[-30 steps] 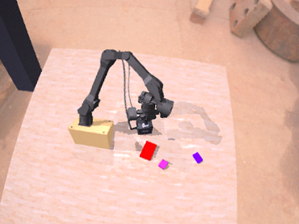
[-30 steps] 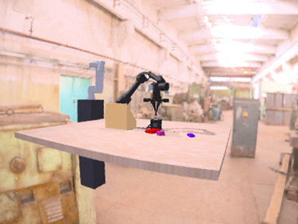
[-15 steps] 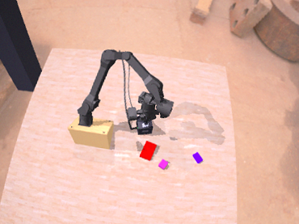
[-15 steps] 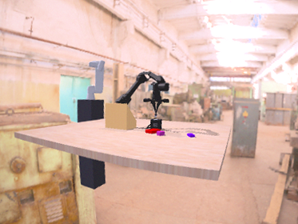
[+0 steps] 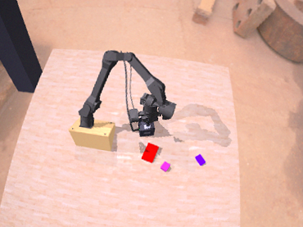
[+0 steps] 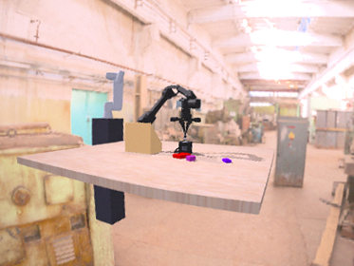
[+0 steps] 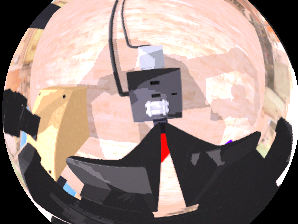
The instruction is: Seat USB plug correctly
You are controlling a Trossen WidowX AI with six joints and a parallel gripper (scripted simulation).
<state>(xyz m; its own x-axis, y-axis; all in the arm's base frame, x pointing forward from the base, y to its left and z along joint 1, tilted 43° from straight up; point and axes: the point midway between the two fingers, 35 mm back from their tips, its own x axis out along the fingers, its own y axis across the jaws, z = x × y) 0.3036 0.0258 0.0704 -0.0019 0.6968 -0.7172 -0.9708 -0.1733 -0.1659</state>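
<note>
My gripper tip is now 6 cm above the USB socket. From my gripper tip the other things lie so: flat red block: 12 cm below, 11 cm to the right, 3 cm ahead; then magenta block: 18 cm to the right, 12 cm below, 12 cm ahead; then USB plug: 2 cm below.
</note>
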